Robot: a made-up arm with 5 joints.
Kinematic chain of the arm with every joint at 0, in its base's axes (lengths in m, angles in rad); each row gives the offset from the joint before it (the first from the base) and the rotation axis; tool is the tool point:
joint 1: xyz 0 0 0.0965 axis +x
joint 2: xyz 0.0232 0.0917 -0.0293 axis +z
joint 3: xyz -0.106 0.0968 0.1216 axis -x
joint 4: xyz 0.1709 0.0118 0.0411 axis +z
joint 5: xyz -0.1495 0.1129 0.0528 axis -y
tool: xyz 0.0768 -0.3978 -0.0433
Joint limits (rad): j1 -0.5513..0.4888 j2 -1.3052..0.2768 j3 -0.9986..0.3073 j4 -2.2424..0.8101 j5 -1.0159..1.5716
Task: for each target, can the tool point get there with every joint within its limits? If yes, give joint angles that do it. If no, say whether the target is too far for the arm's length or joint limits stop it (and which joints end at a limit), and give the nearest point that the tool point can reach.
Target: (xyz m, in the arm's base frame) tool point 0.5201 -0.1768 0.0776
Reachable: no: joint limits stop it (at a limit: joint 1, joint 2, joint 4, joint 5) | nearest point 0.2725 -0.0894 0.1344 | short by 0.269 m
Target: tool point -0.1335 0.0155 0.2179
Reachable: yes | joints -0.1358 -0.1415 0.0682 -0.3804 -0.5790
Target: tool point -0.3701 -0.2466 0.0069
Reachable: no: joint limits stop it (at a limit: joint 1, joint 2, joint 5) | nearest point -0.1519 -0.1394 0.0911 | short by 0.257 m
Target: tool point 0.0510 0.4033 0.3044
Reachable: yes | joints -0.1751 -0.9239 -0.3487 -1.7803 1.0868
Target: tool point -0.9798 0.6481 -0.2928
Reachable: no: too far | nearest point -0.2269 0.3441 -0.0348 | short by 0.852 m
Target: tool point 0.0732 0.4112 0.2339
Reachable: yes | joints -0.2778 -0.9150 -0.5595 -1.9237 0.2804
